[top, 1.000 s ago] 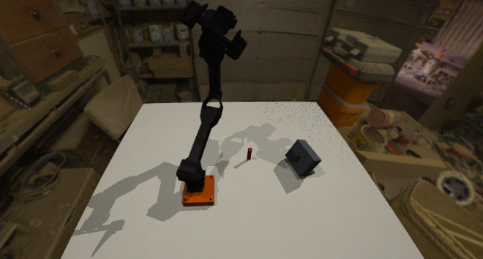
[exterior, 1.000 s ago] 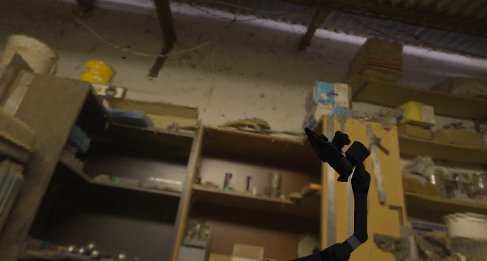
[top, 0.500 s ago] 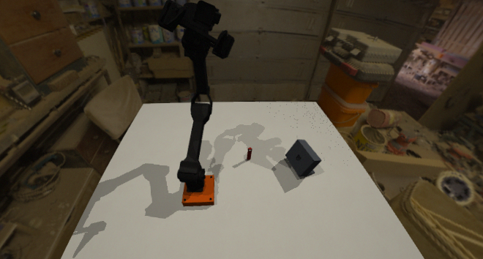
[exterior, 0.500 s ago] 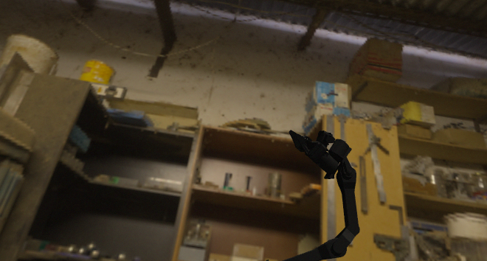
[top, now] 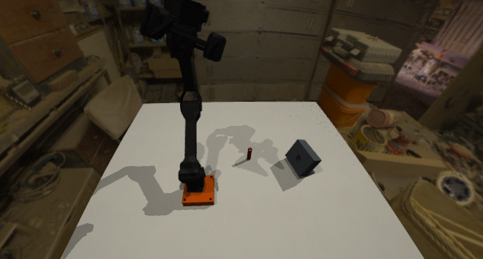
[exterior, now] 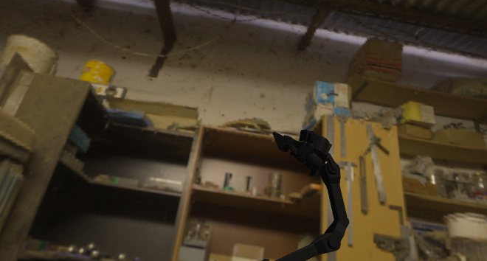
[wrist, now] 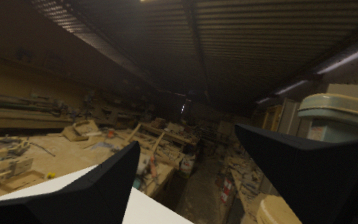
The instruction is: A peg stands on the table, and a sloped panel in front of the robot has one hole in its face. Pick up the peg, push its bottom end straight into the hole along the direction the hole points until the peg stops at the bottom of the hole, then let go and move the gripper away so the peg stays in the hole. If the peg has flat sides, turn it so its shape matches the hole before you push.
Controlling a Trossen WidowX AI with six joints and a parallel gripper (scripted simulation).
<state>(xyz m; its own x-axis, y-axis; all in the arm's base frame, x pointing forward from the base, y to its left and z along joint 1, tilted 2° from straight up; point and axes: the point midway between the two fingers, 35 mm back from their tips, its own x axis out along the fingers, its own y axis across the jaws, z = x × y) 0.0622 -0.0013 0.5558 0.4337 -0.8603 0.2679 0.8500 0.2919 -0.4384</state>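
Right now the red peg is 16 cm ahead of my gripper tip, 15 cm to the left of it and 54 cm below it. The rest, counted from my gripper tip: dark sloped panel 40 cm ahead, 9 cm to the left, 53 cm below.
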